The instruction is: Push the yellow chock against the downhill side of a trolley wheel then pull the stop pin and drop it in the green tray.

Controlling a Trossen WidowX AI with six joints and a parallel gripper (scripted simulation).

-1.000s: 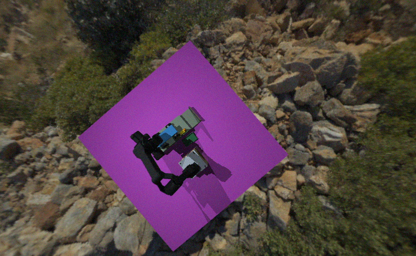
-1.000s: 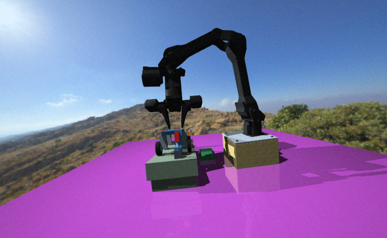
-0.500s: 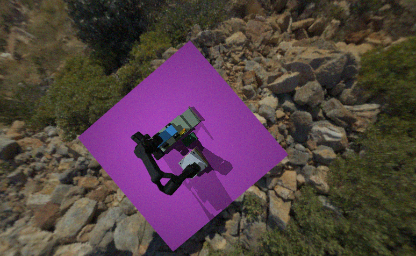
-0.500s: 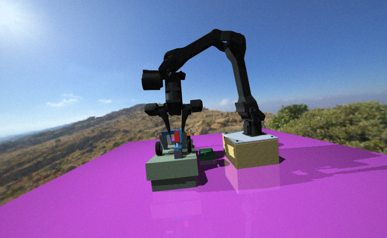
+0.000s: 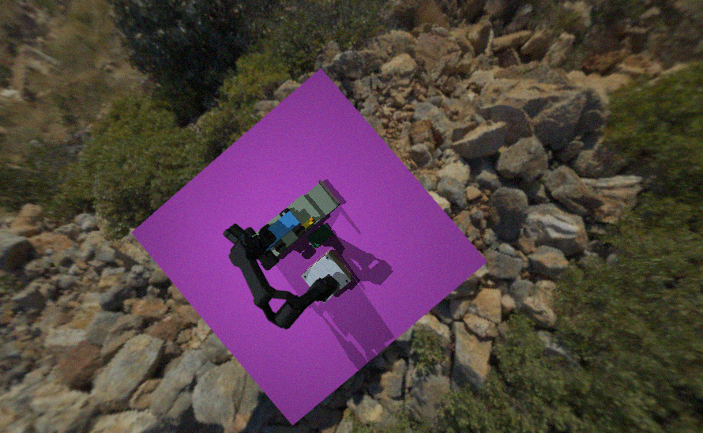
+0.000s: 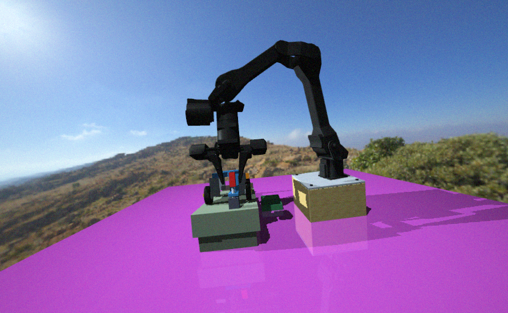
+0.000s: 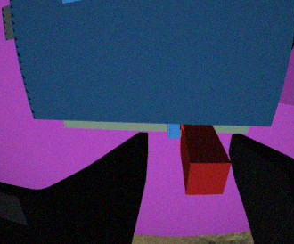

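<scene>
Right now the red-headed stop pin is 10 mm below my gripper tip. Round my gripper tip: grey-green ramp 120 mm to the right, 90 mm below; then trolley 110 mm to the right, 30 mm below; then yellow chock 70 mm behind, 210 mm to the right, 60 mm below.
</scene>
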